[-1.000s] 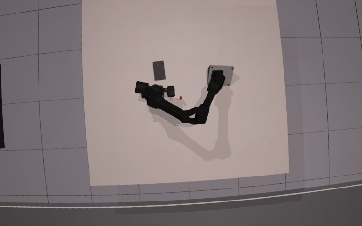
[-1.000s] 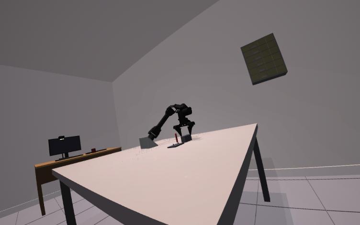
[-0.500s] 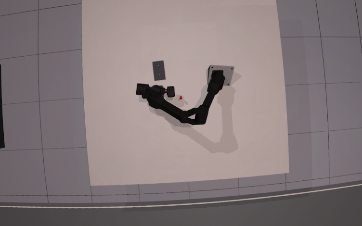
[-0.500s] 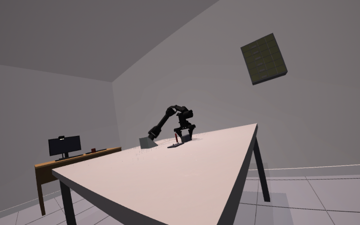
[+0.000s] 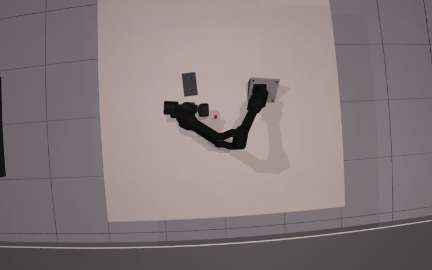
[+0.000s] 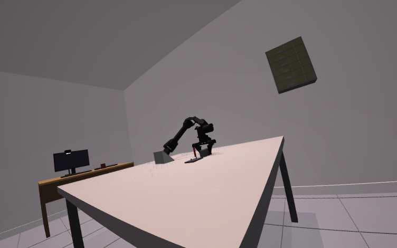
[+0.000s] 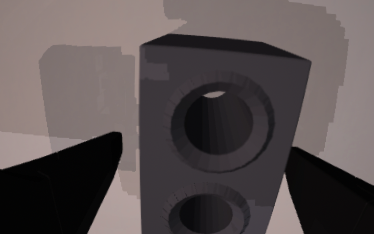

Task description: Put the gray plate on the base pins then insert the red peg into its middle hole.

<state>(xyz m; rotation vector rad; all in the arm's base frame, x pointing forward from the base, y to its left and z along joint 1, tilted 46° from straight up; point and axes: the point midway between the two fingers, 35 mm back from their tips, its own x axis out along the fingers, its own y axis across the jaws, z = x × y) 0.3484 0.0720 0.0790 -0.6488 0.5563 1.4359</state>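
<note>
My gripper tip is now 150 mm to the left of the dark flat base and 10 mm short of it. The rest, counted from my gripper tip: gray plate 30 mm above; red peg 130 mm behind, 30 mm to the left, 30 mm above.
</note>
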